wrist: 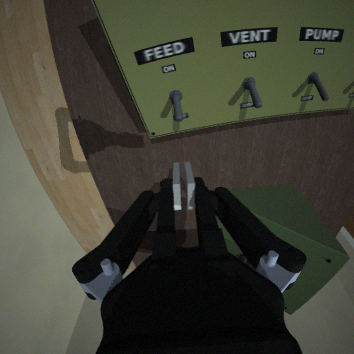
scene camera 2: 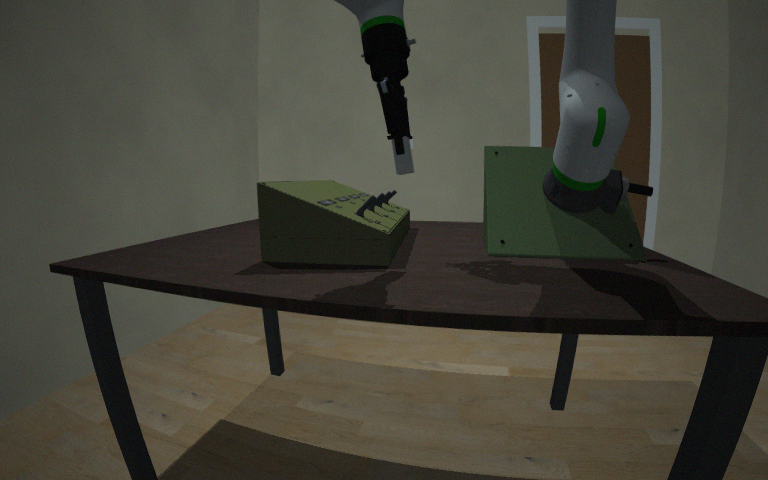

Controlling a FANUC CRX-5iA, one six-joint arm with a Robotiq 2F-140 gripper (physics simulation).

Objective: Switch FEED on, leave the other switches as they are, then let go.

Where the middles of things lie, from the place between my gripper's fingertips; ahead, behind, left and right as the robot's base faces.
My gripper is now 200 mm short of the sloped switch box (scene camera 2: 318, 222), 140 mm to the left of it and 90 mm above it.
